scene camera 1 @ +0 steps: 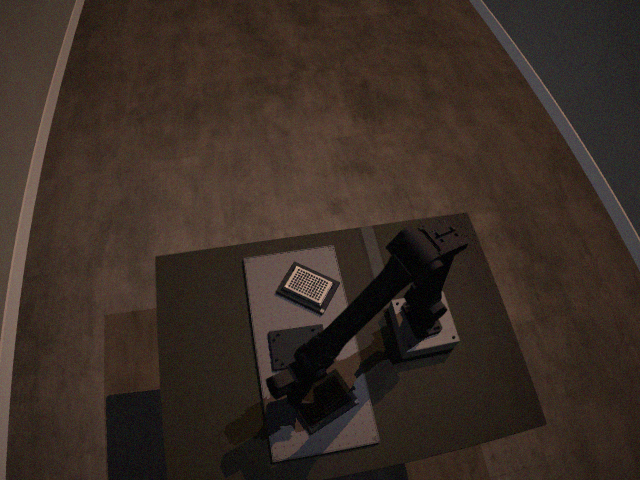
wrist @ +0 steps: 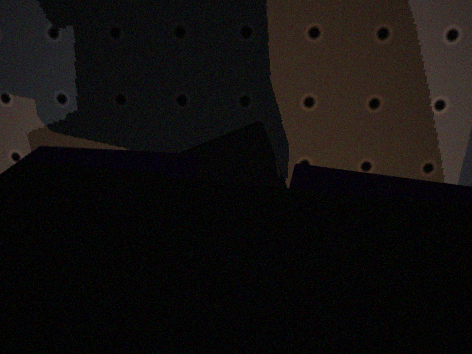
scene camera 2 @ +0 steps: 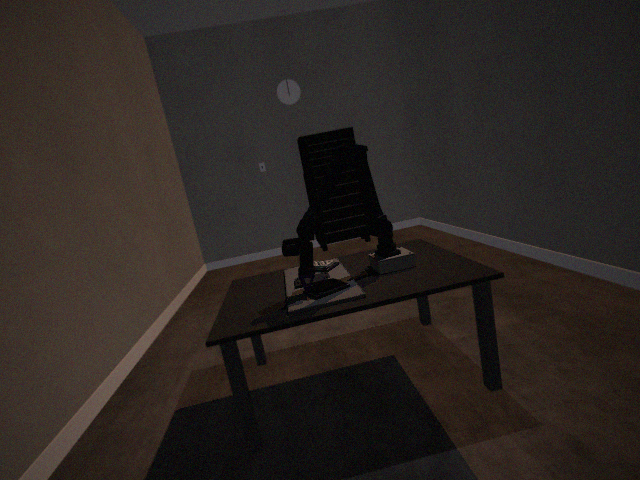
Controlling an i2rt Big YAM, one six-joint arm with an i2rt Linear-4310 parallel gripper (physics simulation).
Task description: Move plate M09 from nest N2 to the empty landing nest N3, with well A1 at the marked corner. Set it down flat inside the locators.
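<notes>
My gripper (scene camera 1: 313, 393) (scene camera 2: 310, 283) is down at the near end of the perforated grey board (scene camera 1: 261, 310) (wrist: 343, 95). It is shut on the dark plate M09 (scene camera 1: 333, 403) (scene camera 2: 327, 287) (wrist: 236, 156), which sits low at the near nest. In the wrist view the plate and the fingers fill the lower half as one black mass. The empty dark nest N3 (scene camera 1: 287, 345) with small locators lies in the middle of the board, just beyond my wrist. The marked corner and well A1 are too dark to make out.
A white well plate (scene camera 1: 309, 286) (scene camera 2: 325, 264) sits in the far nest on the board. The arm's base block (scene camera 1: 450, 330) (scene camera 2: 395, 260) stands to the right on the dark table (scene camera 1: 207, 320) (scene camera 2: 439, 273). A tall dark rack (scene camera 2: 335, 175) stands behind the table.
</notes>
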